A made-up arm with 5 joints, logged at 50 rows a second.
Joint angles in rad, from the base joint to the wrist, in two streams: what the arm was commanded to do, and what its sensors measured. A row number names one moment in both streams.
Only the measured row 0 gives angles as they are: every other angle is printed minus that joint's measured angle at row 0.
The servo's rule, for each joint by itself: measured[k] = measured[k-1] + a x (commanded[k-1-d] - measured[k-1]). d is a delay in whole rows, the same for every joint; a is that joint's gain. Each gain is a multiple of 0.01, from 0.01 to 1. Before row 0 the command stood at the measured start. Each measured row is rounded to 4 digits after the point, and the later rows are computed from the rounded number. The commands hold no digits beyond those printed.
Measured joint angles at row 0:
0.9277 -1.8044 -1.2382 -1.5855 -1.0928
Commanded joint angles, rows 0 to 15:
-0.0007 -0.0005 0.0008 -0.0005 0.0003
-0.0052 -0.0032 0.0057 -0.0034 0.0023
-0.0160 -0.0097 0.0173 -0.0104 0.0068
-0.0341 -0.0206 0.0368 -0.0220 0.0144
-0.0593 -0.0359 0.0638 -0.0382 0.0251
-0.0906 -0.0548 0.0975 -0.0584 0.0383
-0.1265 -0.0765 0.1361 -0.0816 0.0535
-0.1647 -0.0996 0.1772 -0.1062 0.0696
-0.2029 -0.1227 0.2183 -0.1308 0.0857
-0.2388 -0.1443 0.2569 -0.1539 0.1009
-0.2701 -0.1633 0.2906 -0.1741 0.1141
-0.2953 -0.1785 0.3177 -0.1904 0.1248
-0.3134 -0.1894 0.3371 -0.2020 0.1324
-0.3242 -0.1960 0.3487 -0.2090 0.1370
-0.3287 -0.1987 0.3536 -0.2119 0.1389
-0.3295 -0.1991 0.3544 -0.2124 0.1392
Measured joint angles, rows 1 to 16:
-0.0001 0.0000 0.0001 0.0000 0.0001
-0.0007 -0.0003 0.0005 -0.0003 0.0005
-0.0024 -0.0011 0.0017 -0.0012 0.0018
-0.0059 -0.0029 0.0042 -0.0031 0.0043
-0.0118 -0.0059 0.0084 -0.0063 0.0085
-0.0205 -0.0103 0.0146 -0.0110 0.0145
-0.0322 -0.0163 0.0231 -0.0174 0.0223
-0.0468 -0.0238 0.0339 -0.0254 0.0318
-0.0640 -0.0327 0.0468 -0.0349 0.0426
-0.0832 -0.0427 0.0615 -0.0456 0.0543
-0.1038 -0.0536 0.0775 -0.0572 0.0663
-0.1249 -0.0648 0.0943 -0.0692 0.0780
-0.1456 -0.0760 0.1113 -0.0812 0.0889
-0.1652 -0.0868 0.1279 -0.0927 0.0985
-0.1832 -0.0969 0.1437 -0.1034 0.1066
-0.1993 -0.1061 0.1584 -0.1132 0.1131
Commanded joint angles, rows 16 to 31:
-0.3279 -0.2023 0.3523 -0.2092 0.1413
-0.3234 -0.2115 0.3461 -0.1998 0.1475
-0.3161 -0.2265 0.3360 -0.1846 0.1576
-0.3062 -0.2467 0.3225 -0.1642 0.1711
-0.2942 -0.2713 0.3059 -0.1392 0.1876
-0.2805 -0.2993 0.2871 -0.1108 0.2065
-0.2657 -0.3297 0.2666 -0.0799 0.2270
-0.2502 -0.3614 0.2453 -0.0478 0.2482
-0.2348 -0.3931 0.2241 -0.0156 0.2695
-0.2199 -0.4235 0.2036 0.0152 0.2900
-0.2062 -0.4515 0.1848 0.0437 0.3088
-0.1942 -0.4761 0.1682 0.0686 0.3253
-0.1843 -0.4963 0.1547 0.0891 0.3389
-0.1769 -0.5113 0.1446 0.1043 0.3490
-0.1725 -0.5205 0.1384 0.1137 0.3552
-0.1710 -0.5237 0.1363 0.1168 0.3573
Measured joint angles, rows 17 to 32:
-0.2134 -0.1148 0.1720 -0.1218 0.1187
-0.2255 -0.1235 0.1842 -0.1288 0.1245
-0.2355 -0.1328 0.1948 -0.1338 0.1311
-0.2433 -0.1431 0.2037 -0.1365 0.1391
-0.2489 -0.1546 0.2109 -0.1367 0.1488
-0.2524 -0.1676 0.2162 -0.1344 0.1603
-0.2539 -0.1822 0.2197 -0.1295 0.1736
-0.2535 -0.1983 0.2215 -0.1221 0.1885
-0.2514 -0.2158 0.2217 -0.1125 0.2047
-0.2479 -0.2345 0.2204 -0.1010 0.2218
-0.2433 -0.2540 0.2179 -0.0880 0.2392
-0.2379 -0.2740 0.2144 -0.0739 0.2564
-0.2320 -0.2940 0.2102 -0.0592 0.2729
-0.2259 -0.3136 0.2056 -0.0445 0.2881
-0.2200 -0.3322 0.2009 -0.0303 0.3015
-0.2146 -0.3494 0.1964 -0.0171 0.3127

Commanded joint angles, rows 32 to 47:
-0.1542 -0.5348 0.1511 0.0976 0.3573
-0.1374 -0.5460 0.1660 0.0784 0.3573
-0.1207 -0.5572 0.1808 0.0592 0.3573
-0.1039 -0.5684 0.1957 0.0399 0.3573
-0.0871 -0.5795 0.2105 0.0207 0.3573
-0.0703 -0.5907 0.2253 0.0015 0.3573
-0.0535 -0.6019 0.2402 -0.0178 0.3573
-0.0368 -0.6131 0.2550 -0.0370 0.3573
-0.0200 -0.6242 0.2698 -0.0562 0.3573
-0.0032 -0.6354 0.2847 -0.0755 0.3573
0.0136 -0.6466 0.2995 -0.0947 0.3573
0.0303 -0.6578 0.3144 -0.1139 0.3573
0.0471 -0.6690 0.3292 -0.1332 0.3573
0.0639 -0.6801 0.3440 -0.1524 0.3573
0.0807 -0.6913 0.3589 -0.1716 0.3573
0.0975 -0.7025 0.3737 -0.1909 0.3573
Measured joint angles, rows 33 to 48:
-0.2080 -0.3661 0.1932 -0.0068 0.3216
-0.2002 -0.3823 0.1913 0.0009 0.3287
-0.1915 -0.3980 0.1906 0.0061 0.3344
-0.1819 -0.4133 0.1910 0.0091 0.3390
-0.1715 -0.4283 0.1924 0.0101 0.3427
-0.1604 -0.4429 0.1947 0.0093 0.3456
-0.1486 -0.4572 0.1979 0.0069 0.3479
-0.1363 -0.4712 0.2019 0.0029 0.3498
-0.1235 -0.4850 0.2067 -0.0024 0.3513
-0.1103 -0.4985 0.2122 -0.0090 0.3525
-0.0967 -0.5118 0.2183 -0.0167 0.3535
-0.0827 -0.5249 0.2250 -0.0254 0.3543
-0.0684 -0.5379 0.2323 -0.0351 0.3549
-0.0538 -0.5507 0.2401 -0.0457 0.3554
-0.0390 -0.5634 0.2484 -0.0570 0.3558
-0.0240 -0.5759 0.2572 -0.0691 0.3561

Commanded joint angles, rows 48 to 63:
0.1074 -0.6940 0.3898 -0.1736 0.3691
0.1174 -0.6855 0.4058 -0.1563 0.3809
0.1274 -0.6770 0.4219 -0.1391 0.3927
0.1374 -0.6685 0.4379 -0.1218 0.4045
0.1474 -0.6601 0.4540 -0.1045 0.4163
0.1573 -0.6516 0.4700 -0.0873 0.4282
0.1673 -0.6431 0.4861 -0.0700 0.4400
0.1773 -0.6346 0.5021 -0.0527 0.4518
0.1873 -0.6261 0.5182 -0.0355 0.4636
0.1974 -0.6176 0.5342 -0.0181 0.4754
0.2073 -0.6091 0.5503 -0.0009 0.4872
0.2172 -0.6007 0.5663 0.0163 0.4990
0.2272 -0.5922 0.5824 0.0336 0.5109
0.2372 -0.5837 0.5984 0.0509 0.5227
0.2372 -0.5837 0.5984 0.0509 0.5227
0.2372 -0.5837 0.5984 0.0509 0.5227
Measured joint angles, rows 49 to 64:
-0.0095 -0.5865 0.2665 -0.0785 0.3587
0.0045 -0.5954 0.2763 -0.0855 0.3631
0.0180 -0.6027 0.2865 -0.0903 0.3690
0.0311 -0.6086 0.2971 -0.0931 0.3761
0.0439 -0.6132 0.3081 -0.0941 0.3841
0.0564 -0.6167 0.3194 -0.0935 0.3929
0.0686 -0.6191 0.3311 -0.0914 0.4023
0.0806 -0.6205 0.3431 -0.0879 0.4122
0.0923 -0.6210 0.3554 -0.0832 0.4225
0.1039 -0.6207 0.3679 -0.0773 0.4331
0.1153 -0.6197 0.3807 -0.0704 0.4439
0.1265 -0.6180 0.3937 -0.0626 0.4549
0.1376 -0.6157 0.4069 -0.0539 0.4661
0.1486 -0.6128 0.4203 -0.0445 0.4774
0.1583 -0.6102 0.4328 -0.0359 0.4865
0.1670 -0.6078 0.4444 -0.0281 0.4937

